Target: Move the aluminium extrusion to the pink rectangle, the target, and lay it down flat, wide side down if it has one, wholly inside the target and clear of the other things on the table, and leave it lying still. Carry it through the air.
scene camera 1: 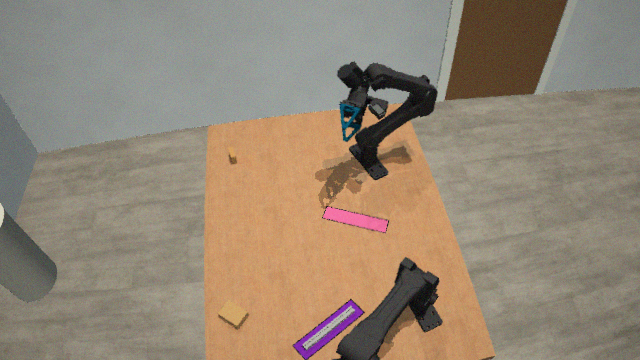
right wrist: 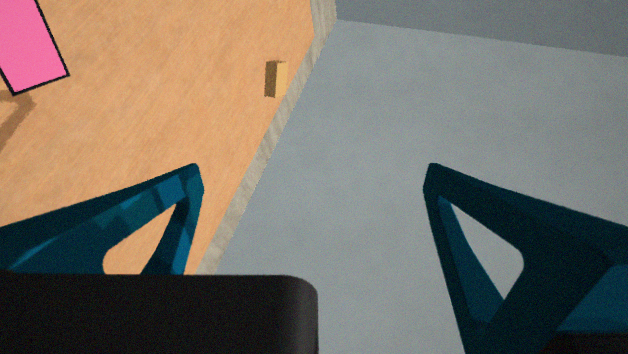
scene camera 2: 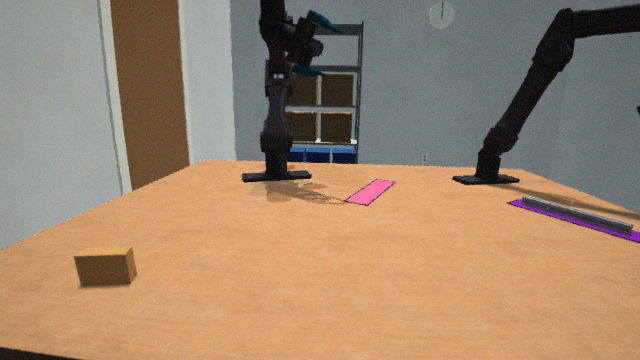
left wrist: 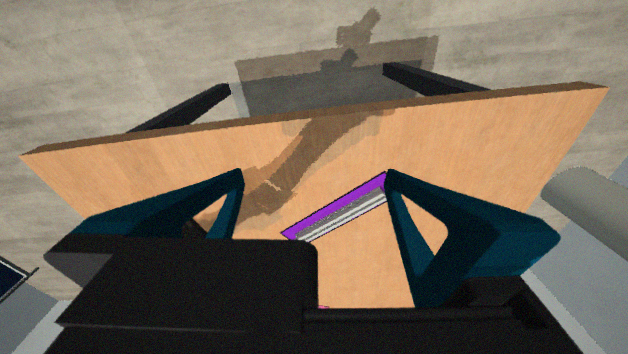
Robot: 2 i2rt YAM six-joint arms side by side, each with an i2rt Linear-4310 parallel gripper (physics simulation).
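Frame: origin at the left arm's base, x left, y ahead, z down, level; millimetres.
Seen in the pictures: left gripper, fingertip midpoint: [left wrist: 314, 176]; right gripper, fingertip midpoint: [scene camera 1: 344, 135] [right wrist: 313, 176] [scene camera 2: 334, 54]; left arm's base, link origin: [scene camera 1: 419, 303] [scene camera 2: 485, 180]; right arm's base, link origin: [scene camera 1: 368, 161] [scene camera 2: 276, 177].
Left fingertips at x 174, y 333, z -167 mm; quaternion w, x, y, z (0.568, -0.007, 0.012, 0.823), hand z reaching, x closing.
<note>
Offsets run from my left fingertips to a thing's top centre. "spot": to the spot under its first point.
The aluminium extrusion @[dz +147, dx -213, dy -29 mm] [scene camera 1: 328, 328] [scene camera 2: 577, 215] [left wrist: 345, 215], a long grey bar, lies flat along a purple rectangle [scene camera 1: 320, 328] [left wrist: 335, 206]. The pink rectangle @[spot: dz +166, dx -562, dy -282 mm] [scene camera 1: 355, 219] [scene camera 2: 371, 192] [right wrist: 30, 55] lies between the two arm bases, with no object on it. My left gripper [left wrist: 314, 176] is open and empty, high above the table; in its wrist view the extrusion shows beyond and between the fingers, its far end beside the right-hand fingertip. My right gripper [scene camera 2: 334, 54] [right wrist: 313, 176] is open and empty, raised above the table near its own base.
A tan block @[dz +137, dx -369, dy +237 mm] [scene camera 1: 233, 314] stands to the left of the purple rectangle in scene camera 1. A smaller-looking tan block @[dz +127, dx -1035, dy +50 mm] [scene camera 1: 232, 155] [scene camera 2: 105, 266] [right wrist: 276, 79] stands near the table's far left corner there. The left arm's link [scene camera 1: 385, 315] hangs over the table beside the purple rectangle.
</note>
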